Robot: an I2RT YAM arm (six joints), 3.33 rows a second.
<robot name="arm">
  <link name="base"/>
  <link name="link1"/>
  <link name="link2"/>
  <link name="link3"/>
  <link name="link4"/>
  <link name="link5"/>
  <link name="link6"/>
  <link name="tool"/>
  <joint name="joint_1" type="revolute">
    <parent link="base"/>
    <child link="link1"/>
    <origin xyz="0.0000 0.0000 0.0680" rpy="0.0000 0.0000 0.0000"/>
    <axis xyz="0 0 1"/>
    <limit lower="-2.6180" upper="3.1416"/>
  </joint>
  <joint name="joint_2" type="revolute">
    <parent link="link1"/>
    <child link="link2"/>
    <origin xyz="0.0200 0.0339 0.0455" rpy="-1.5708 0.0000 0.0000"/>
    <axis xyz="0 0 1"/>
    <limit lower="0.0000" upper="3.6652"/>
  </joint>
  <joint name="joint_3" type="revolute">
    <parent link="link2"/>
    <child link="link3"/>
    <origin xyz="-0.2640 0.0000 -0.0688" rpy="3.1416 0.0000 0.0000"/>
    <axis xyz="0 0 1"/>
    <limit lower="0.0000" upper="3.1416"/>
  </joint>
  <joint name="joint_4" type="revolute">
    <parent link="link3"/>
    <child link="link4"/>
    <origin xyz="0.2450 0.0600 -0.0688" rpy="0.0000 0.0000 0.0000"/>
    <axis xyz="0 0 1"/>
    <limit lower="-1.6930" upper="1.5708"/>
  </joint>
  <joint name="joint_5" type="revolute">
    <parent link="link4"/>
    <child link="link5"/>
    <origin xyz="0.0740 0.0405 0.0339" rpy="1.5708 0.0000 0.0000"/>
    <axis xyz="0 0 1"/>
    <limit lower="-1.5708" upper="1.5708"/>
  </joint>
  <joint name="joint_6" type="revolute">
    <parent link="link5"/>
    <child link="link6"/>
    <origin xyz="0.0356 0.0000 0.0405" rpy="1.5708 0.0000 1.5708"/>
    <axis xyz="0 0 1"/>
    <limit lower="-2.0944" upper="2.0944"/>
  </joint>
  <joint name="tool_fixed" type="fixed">
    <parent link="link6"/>
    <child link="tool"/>
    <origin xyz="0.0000 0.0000 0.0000" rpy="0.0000 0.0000 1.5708"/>
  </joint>
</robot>
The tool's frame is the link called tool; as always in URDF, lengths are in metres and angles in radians.
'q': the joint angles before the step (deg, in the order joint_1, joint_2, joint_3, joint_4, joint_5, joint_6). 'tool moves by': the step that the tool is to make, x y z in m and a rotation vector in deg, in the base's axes. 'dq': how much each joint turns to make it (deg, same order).
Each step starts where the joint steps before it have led.
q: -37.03, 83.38, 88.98, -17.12, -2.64, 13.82
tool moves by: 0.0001, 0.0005, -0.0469, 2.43, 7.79, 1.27
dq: 0.03, -1.12, -8.63, -0.32, -0.46, -2.98
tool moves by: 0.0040, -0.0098, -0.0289, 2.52, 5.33, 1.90
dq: -1.14, 2.22, -2.30, -1.41, -2.34, -2.32
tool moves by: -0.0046, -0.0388, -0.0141, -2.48, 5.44, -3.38
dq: -5.15, 5.00, 2.68, -0.68, 0.87, -5.66
